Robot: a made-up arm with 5 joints.
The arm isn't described. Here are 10 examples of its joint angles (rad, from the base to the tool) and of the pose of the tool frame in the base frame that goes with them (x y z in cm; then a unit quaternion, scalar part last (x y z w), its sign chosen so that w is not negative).
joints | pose
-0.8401 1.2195 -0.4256 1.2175 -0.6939 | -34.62 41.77 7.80 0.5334 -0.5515 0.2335 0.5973
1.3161 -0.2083 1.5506 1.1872 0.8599 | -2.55 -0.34 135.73 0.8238 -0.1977 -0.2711 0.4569
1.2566 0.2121 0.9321 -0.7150 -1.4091 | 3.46 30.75 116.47 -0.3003 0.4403 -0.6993 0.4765
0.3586 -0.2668 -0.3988 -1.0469 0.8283 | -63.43 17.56 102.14 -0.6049 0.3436 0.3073 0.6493
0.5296 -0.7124 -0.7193 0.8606 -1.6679 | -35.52 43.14 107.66 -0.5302 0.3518 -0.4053 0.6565
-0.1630 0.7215 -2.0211 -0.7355 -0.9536 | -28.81 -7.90 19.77 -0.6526 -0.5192 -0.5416 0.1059
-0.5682 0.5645 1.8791 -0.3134 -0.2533 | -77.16 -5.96 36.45 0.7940 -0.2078 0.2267 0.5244
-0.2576 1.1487 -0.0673 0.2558 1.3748 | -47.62 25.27 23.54 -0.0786 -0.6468 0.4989 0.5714
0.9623 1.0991 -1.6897 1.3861 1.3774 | -65.58 13.54 87.14 0.2291 0.1830 0.6096 0.7365
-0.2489 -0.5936 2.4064 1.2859 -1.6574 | -49.28 -29.75 95.17 0.7985 0.5957 0.0778 0.0382
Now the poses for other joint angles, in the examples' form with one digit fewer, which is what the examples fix.
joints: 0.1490 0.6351 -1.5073 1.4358 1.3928
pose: -65.1 5.3 58.5 0.086 0.002 0.723 0.685
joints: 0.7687 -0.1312 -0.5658 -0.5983 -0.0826
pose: -59.6 22.7 106.8 -0.564 0.241 0.124 0.780
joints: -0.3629 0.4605 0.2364 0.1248 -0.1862
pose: -76.5 33.7 52.0 0.319 -0.328 -0.024 0.889
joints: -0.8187 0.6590 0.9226 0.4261 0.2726
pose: -54.6 13.2 7.6 0.483 -0.597 0.495 0.406
